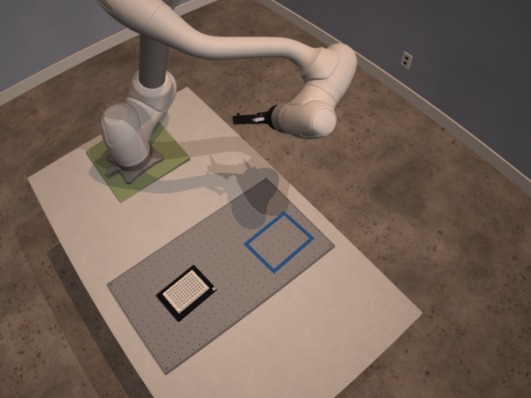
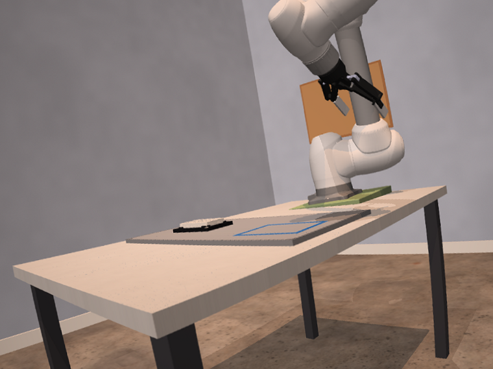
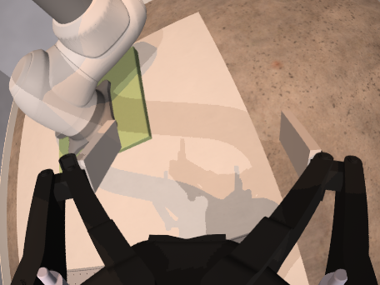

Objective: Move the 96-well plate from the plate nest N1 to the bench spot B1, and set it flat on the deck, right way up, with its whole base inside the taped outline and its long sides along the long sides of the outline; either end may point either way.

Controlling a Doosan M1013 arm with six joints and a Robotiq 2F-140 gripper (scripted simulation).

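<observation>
Now: hand 23 cm short of the white 96-well plate, 51 cm to the left of it and 26 cm above it. Round my hand: black plate nest (23 cm ahead, 51 cm to the right, 28 cm below).
</observation>
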